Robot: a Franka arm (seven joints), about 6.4 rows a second.
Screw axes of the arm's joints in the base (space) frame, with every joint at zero. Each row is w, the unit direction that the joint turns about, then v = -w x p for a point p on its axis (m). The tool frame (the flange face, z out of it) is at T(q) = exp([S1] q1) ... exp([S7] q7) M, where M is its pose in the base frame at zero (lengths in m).
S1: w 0 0 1 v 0 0 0
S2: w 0 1 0 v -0.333 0 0
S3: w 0 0 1 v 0 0 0
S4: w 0 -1 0 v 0.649 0 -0.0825
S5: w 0 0 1 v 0 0 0
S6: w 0 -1 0 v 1.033 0 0
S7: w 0 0 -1 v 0 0.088 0
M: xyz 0.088 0 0.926 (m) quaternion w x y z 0 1 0 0
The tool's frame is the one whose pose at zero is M.
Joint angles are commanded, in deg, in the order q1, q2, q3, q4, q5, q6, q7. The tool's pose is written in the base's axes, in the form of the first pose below.
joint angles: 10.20 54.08 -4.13 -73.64 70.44 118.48 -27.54
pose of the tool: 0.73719, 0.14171, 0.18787, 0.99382, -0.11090, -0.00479, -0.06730, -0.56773, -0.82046
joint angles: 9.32 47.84 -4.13 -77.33 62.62 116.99 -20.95
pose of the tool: 0.73044, 0.12811, 0.23470, 0.99362, -0.10218, -0.04781, -0.10191, -0.63124, -0.76887
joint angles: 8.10 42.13 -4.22 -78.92 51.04 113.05 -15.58
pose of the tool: 0.72241, 0.11045, 0.28536, 0.99685, -0.04171, -0.06752, -0.07651, -0.73116, -0.67790
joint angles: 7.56 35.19 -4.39 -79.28 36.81 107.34 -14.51
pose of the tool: 0.70855, 0.09580, 0.35537, 0.99481, 0.09527, -0.03569, 0.06142, -0.84206, -0.53587
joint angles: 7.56 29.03 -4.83 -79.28 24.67 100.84 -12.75
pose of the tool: 0.68819, 0.08057, 0.41655, 0.98207, 0.17912, -0.05877, 0.14373, -0.91318, -0.38137
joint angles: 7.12 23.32 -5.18 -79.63 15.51 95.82 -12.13
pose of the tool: 0.66636, 0.05854, 0.47121, 0.97402, 0.21371, -0.07489, 0.18947, -0.95022, -0.24735
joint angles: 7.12 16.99 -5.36 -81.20 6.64 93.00 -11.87
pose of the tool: 0.63992, 0.03933, 0.52460, 0.97060, 0.23045, -0.06952, 0.22272, -0.96934, -0.10384
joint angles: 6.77 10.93 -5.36 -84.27 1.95 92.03 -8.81
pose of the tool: 0.61217, 0.02372, 0.56374, 0.98289, 0.17690, -0.05136, 0.17585, -0.98412, -0.02434
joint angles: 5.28 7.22 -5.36 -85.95 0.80 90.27 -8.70
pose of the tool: 0.59187, 0.00407, 0.58625, 0.98747, 0.14996, -0.04914, 0.14966, -0.98869, -0.00975
